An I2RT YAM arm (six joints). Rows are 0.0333 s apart.
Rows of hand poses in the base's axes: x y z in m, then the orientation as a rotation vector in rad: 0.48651, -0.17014, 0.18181, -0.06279, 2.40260, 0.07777; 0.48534, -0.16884, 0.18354, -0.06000, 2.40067, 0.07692; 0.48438, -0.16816, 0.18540, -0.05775, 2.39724, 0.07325; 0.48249, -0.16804, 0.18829, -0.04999, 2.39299, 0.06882; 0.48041, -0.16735, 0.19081, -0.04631, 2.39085, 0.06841; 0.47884, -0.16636, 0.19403, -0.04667, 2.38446, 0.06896; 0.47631, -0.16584, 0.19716, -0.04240, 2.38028, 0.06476; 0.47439, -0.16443, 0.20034, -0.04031, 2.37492, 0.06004; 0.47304, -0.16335, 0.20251, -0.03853, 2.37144, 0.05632; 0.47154, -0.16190, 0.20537, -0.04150, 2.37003, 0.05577
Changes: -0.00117, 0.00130, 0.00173, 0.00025, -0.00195, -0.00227; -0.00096, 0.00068, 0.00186, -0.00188, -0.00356, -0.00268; -0.00189, 0.00012, 0.00289, -0.00085, -0.00437, -0.00689; -0.00208, 0.00069, 0.00252, 0.00083, -0.00213, -0.00279; -0.00157, 0.00099, 0.00322, 0.00052, -0.00637, 0.00038; -0.00253, 0.00052, 0.00313, -0.00167, -0.00429, -0.00433; -0.00192, 0.00141, 0.00318, -0.00264, -0.00549, -0.00292; -0.00135, 0.00108, 0.00217, -0.00207, -0.00358, -0.00240; -0.00150, 0.00145, 0.00286, -0.00123, -0.00144, 0.00198
